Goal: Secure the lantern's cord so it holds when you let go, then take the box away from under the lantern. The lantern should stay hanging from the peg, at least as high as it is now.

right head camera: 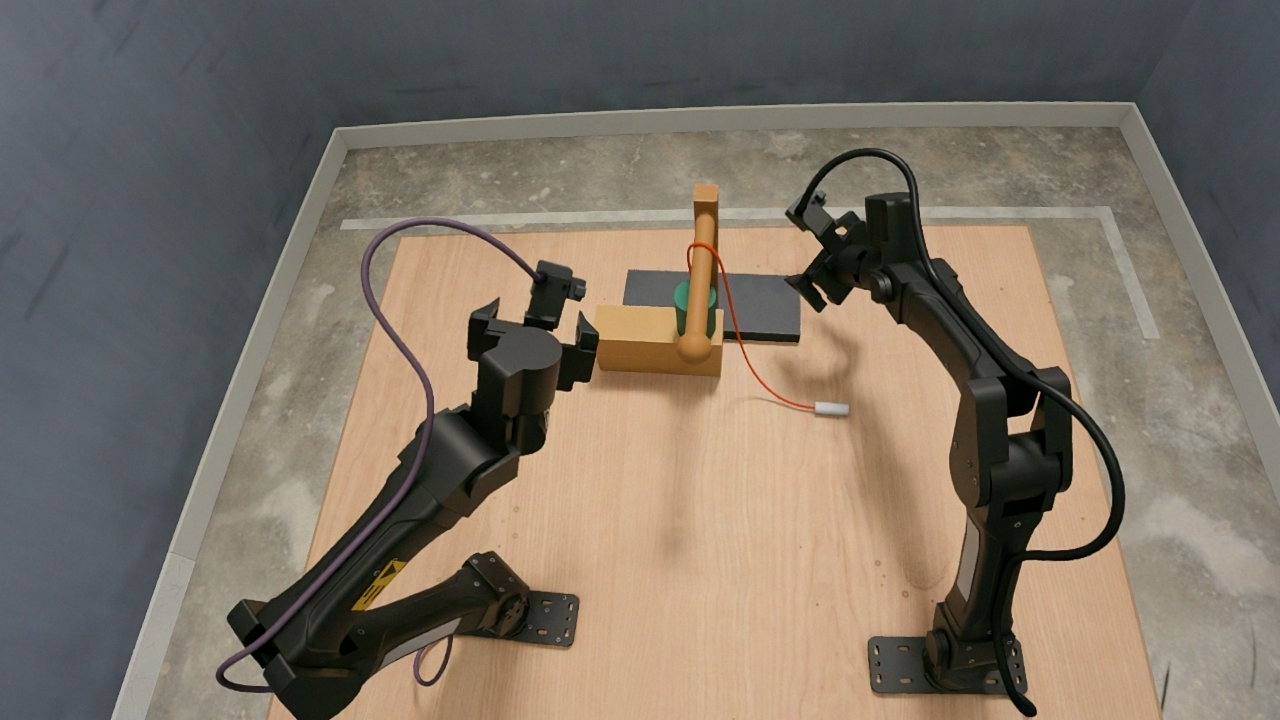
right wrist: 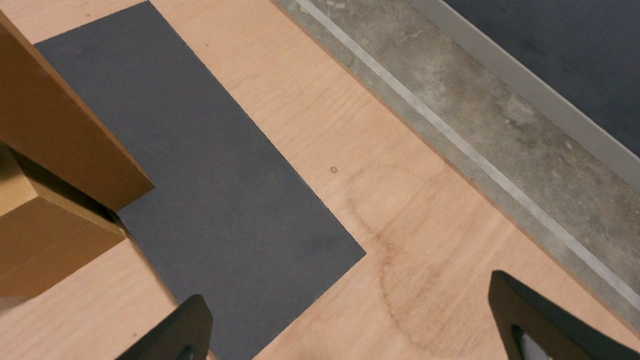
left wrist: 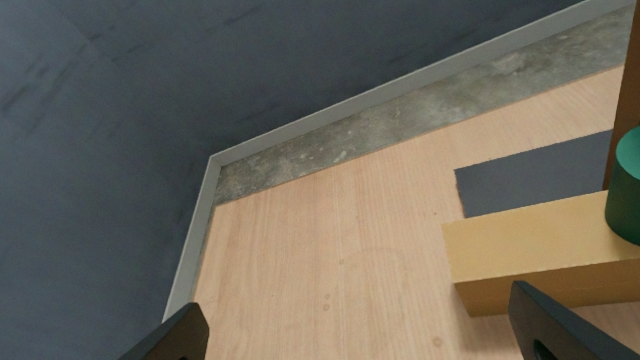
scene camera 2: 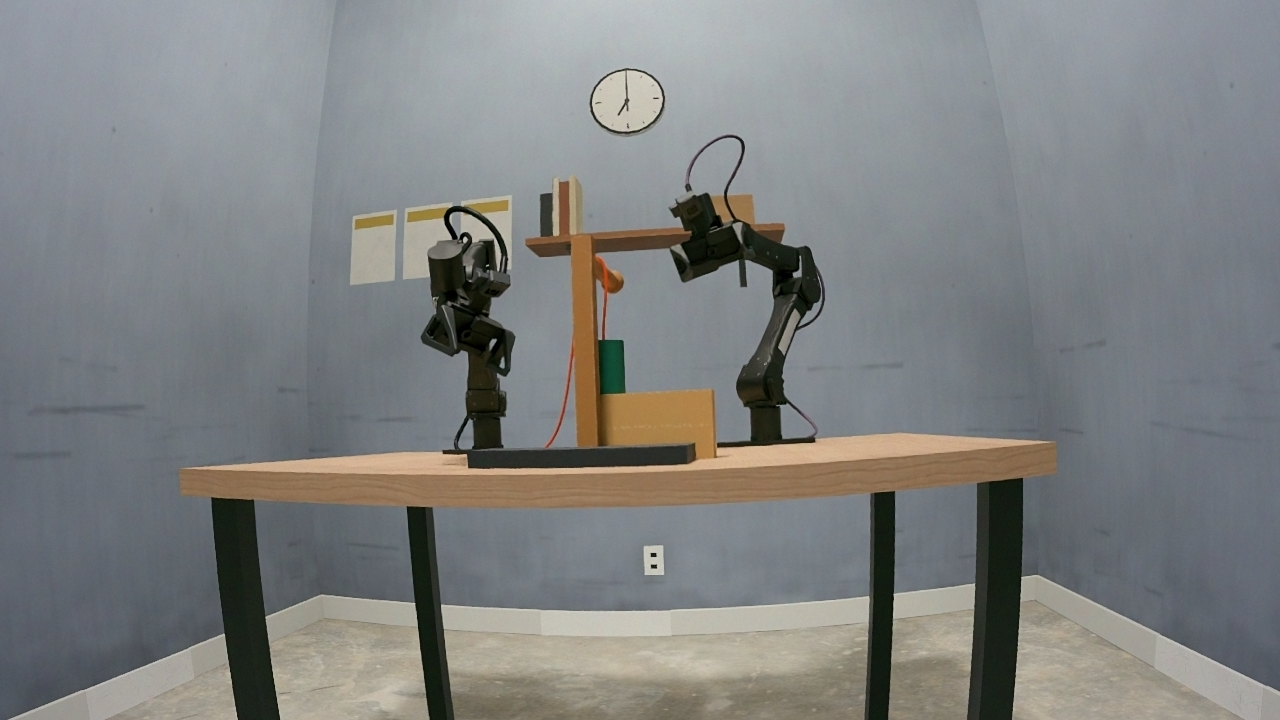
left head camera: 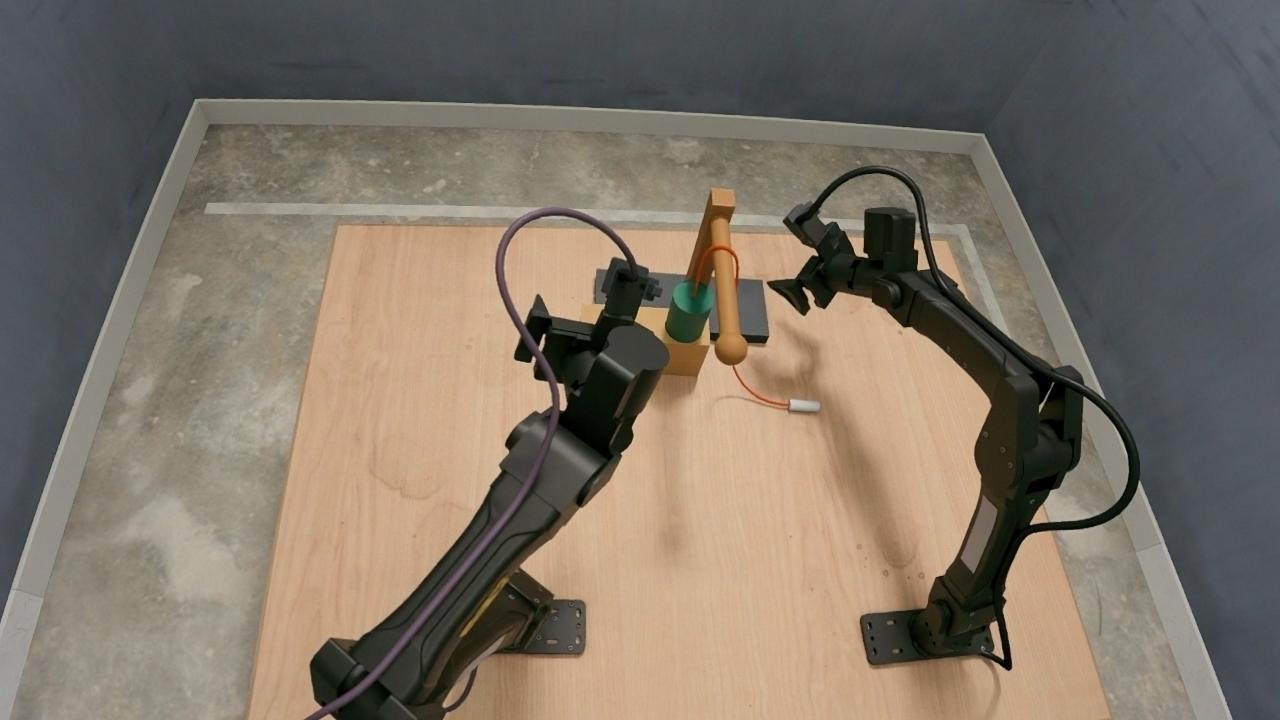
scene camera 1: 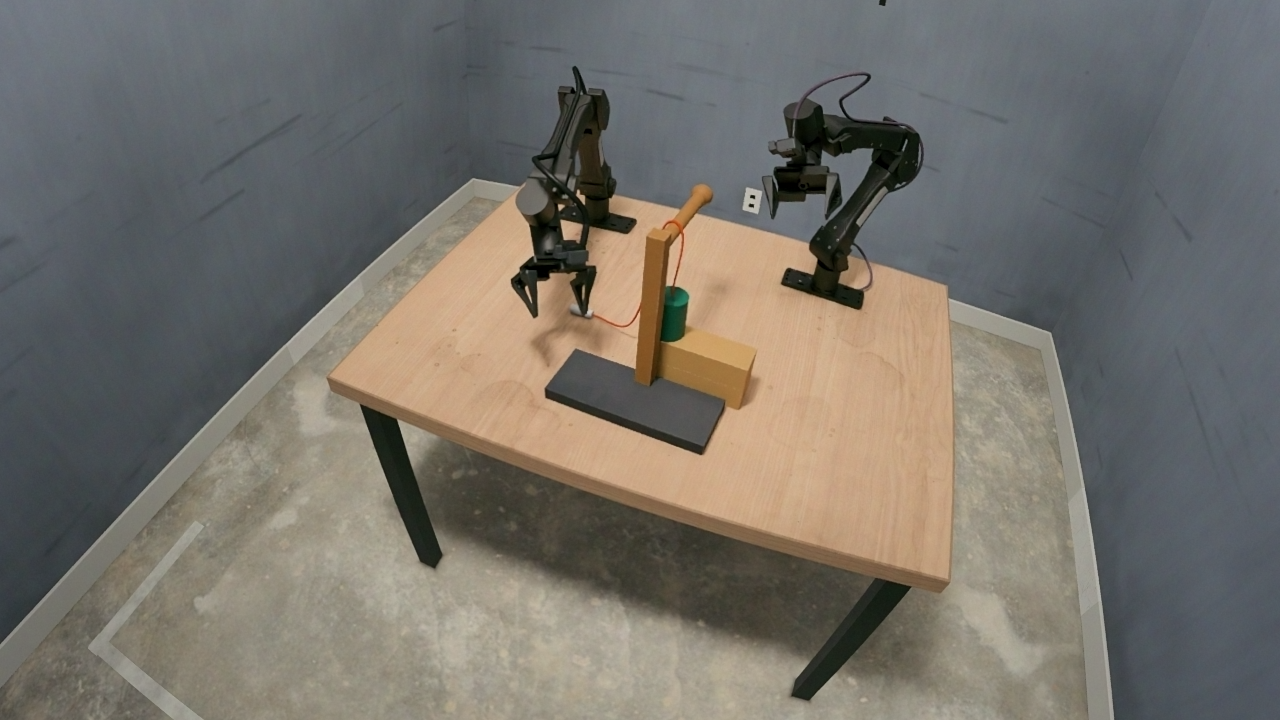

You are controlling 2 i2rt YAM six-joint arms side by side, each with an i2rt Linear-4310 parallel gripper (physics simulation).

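Pixels of known places: left gripper, between the fingertips: [left wrist: 348, 305] [scene camera 2: 716, 256] [left head camera: 577, 306] [scene camera 1: 798, 217]; right gripper, between the fingertips: [right head camera: 805, 256] [right wrist: 342, 295] [scene camera 2: 481, 363] [left head camera: 784, 262] [scene camera 1: 560, 316]; left arm's base, origin of its link: [right head camera: 508, 614] [scene camera 2: 766, 445] [left head camera: 511, 626] [scene camera 1: 822, 289]; right arm's base, origin of its link: [right head camera: 945, 665] [left head camera: 926, 634] [scene camera 1: 596, 220].
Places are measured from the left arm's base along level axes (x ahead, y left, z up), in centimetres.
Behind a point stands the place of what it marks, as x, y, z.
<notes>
The green lantern [left head camera: 689, 313] @(40.0, -23.4, 17.9) [scene camera 1: 674, 315] @(45.5, -22.7, 16.1) [scene camera 2: 612, 367] @(45.4, -22.6, 13.9) hangs upright on a red cord [right head camera: 751, 362] @(38.6, -32.5, 7.0) [scene camera 2: 565, 394] @(39.4, -31.3, 10.5) draped over the wooden peg [left head camera: 726, 295] @(33.8, -25.2, 31.2) [scene camera 1: 689, 211] @(35.9, -24.9, 31.1). Its underside is at the top of the tan box [right head camera: 644, 344] @(39.8, -16.4, 9.1) [scene camera 1: 711, 362] @(46.2, -14.8, 9.1) [left wrist: 525, 245] @(42.3, -14.9, 10.0); contact is unclear. The cord's free part runs down to a pale cylindrical end piece [left head camera: 803, 405] @(34.0, -45.1, 1.7) [right head camera: 831, 409] @(33.9, -45.3, 1.7) lying on the table. My left gripper [scene camera 1: 801, 213] @(30.2, -7.1, 32.7) [left wrist: 348, 305] @(30.2, -7.1, 32.7) is open and empty, raised beside the box's free end. My right gripper [scene camera 1: 560, 313] @(53.0, -40.4, 14.8) [right wrist: 342, 295] @(53.0, -40.4, 14.8) is open and empty, above the table on the stand's other side.
The peg's wooden post [scene camera 1: 654, 308] @(50.0, -24.8, 19.9) [scene camera 2: 585, 358] @(49.9, -25.6, 15.0) rises from a dark flat base [scene camera 1: 626, 398] @(54.6, -26.8, 2.5) [right wrist: 225, 200] @(53.2, -31.1, 2.5) directly behind the box in the head views. Both arms are mounted near one edge of the wooden table [left head camera: 716, 501] @(18.1, -29.6, 0.0) [scene camera 1: 832, 429] @(43.4, 9.7, 0.0).
</notes>
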